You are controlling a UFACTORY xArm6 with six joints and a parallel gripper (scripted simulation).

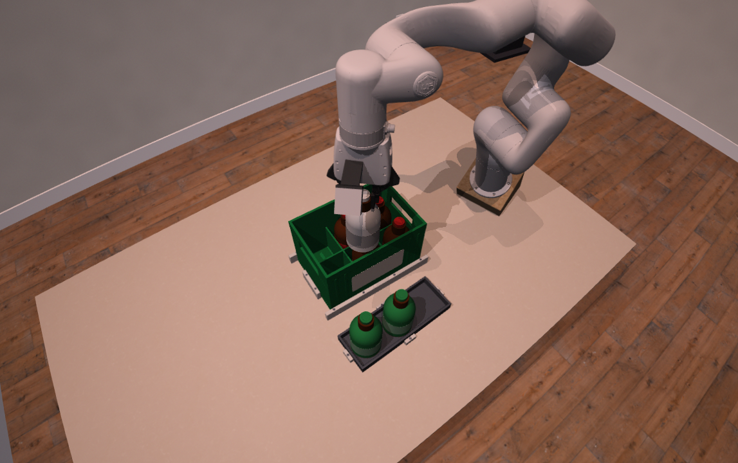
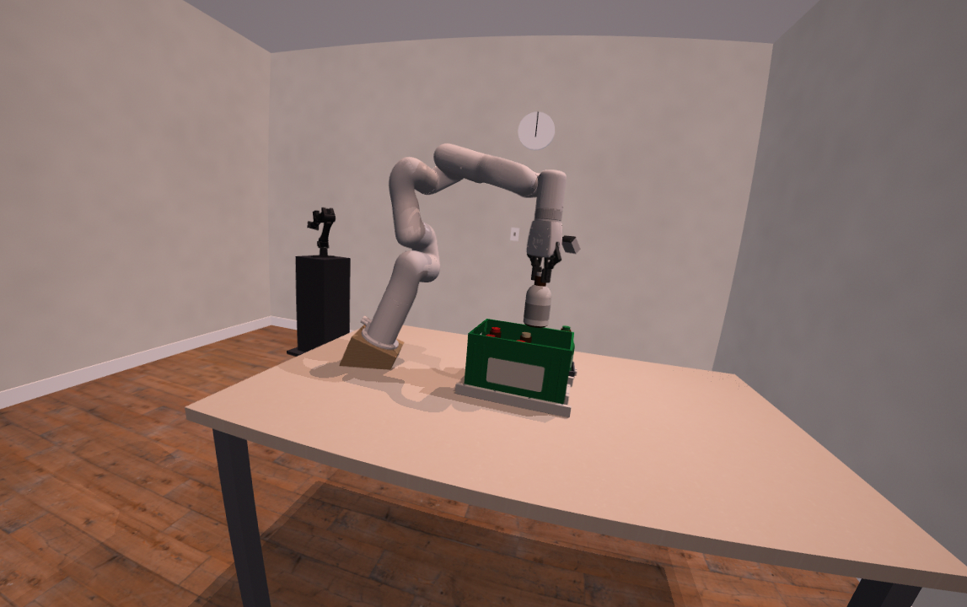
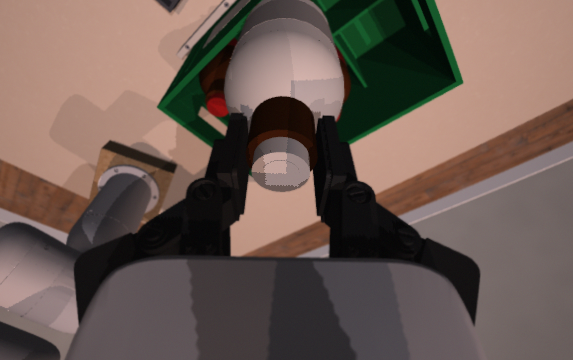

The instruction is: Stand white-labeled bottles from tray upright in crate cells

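The white-labeled bottle lies 70 mm below my hand. The rest, counted from my hand: tray: 10 mm behind, 140 mm to the left, 320 mm below; crate: 20 mm behind, 60 mm to the right, 250 mm below.
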